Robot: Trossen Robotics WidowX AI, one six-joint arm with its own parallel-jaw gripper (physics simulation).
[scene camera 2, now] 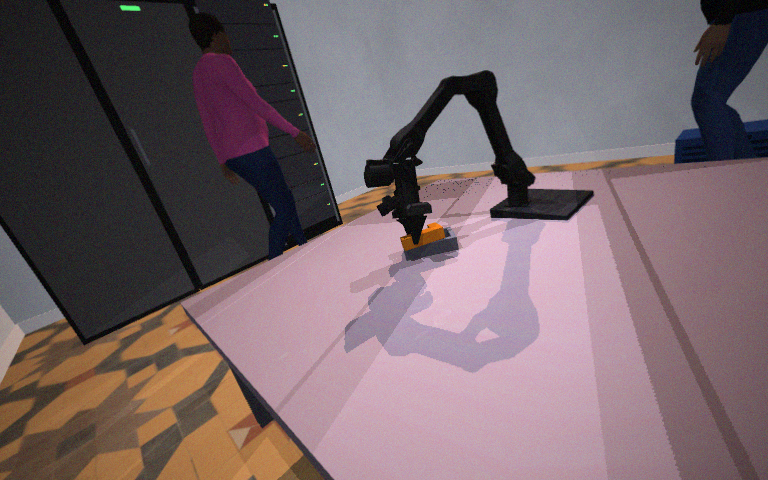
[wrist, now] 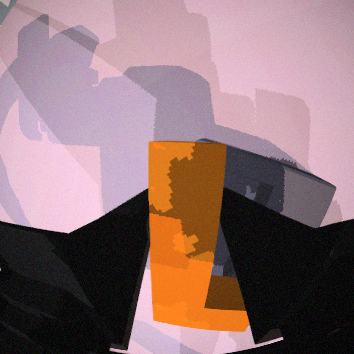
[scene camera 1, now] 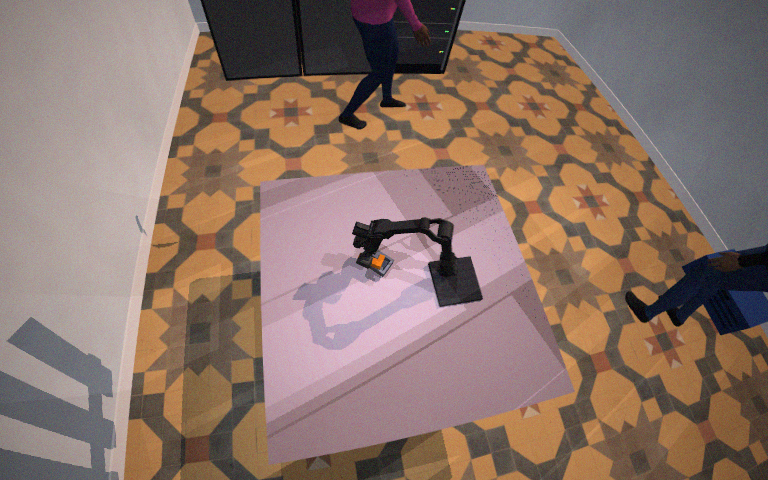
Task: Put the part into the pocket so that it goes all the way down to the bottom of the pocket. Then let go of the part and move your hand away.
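Frame: origin at the arm's base, x right, y back, z down, level; centimetres.
Where they show: gripper, fingertip midpoint: (scene camera 2: pixel 414 244) (wrist: pixel 186 195); arm's base, link origin: (scene camera 2: pixel 518 203) (scene camera 1: pixel 445 270).
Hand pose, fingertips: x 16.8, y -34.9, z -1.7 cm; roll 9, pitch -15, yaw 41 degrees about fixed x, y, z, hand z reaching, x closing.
Each offset is from my fingertips to the top centre of the thing. Level surfaces: height alone.
The orange L-shaped part {dx -0.5, dy +3.1, dz -2.7 cm} (scene camera 1: pixel 378 261) (scene camera 2: pixel 433 232) (wrist: pixel 180 290) is held between the fingers of my gripper (scene camera 1: pixel 370 255) (scene camera 2: pixel 416 240) (wrist: pixel 186 195), which is shut on it. The grey block with the pocket {dx -0.9, dy +5.7, dz +0.4 cm} (scene camera 1: pixel 387 270) (scene camera 2: pixel 433 249) (wrist: pixel 308 201) stands on the table under the part. The part stands proud of the block's rim. In the wrist view it is turned relative to the block and lies across its left side, and the block's right side shows uncovered. The part's underside and most of the pocket floor are hidden.
The pink table top {dz +4.0 cm} (scene camera 1: pixel 351 396) (scene camera 2: pixel 509 424) carries the block and the arm's black base plate (scene camera 1: pixel 457 285) (scene camera 2: pixel 543 204). Strong shadows of the arm fall near the block. One person stands by dark cabinets behind the table, another by a blue box at the right.
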